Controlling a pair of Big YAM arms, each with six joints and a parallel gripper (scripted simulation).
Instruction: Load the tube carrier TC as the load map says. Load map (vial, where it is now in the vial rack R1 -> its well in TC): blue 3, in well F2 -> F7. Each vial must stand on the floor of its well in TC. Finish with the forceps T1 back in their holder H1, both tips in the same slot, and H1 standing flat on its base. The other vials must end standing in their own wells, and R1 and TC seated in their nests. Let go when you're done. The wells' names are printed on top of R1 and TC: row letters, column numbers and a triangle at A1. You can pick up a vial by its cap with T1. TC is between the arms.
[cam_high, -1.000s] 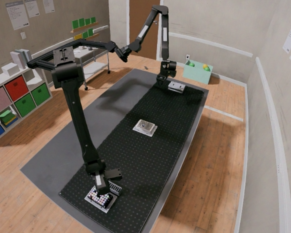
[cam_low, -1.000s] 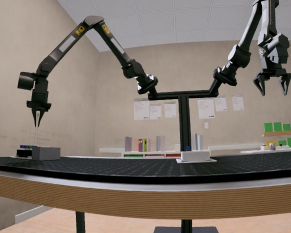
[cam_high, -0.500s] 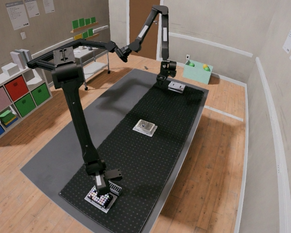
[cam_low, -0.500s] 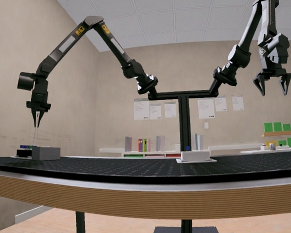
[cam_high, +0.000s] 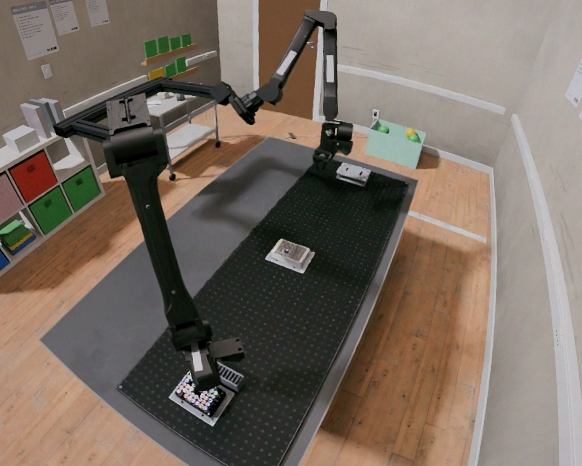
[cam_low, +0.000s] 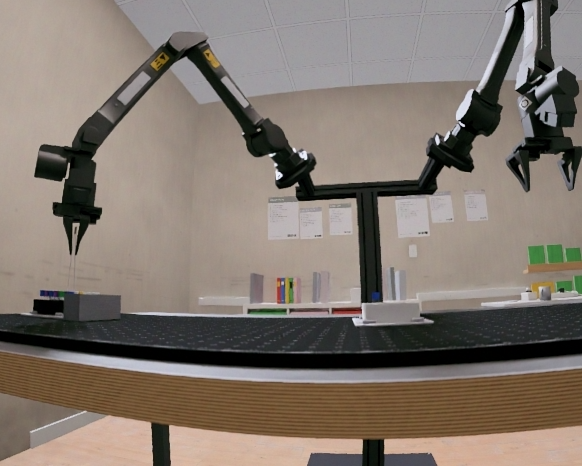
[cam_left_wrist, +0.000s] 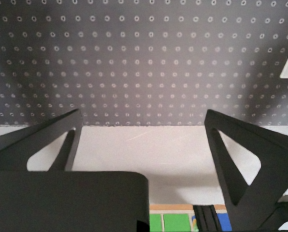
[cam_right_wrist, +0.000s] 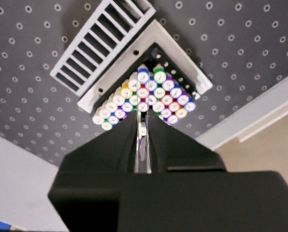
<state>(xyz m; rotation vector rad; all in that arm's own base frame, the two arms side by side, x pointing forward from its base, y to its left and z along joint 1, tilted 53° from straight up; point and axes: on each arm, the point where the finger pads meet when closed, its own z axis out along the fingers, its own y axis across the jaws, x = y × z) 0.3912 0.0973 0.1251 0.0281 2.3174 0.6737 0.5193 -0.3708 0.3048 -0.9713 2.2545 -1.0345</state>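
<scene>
The grey holder H1 is 12 cm below my right hand, 5 cm to the left of it and 2 cm behind it.
</scene>
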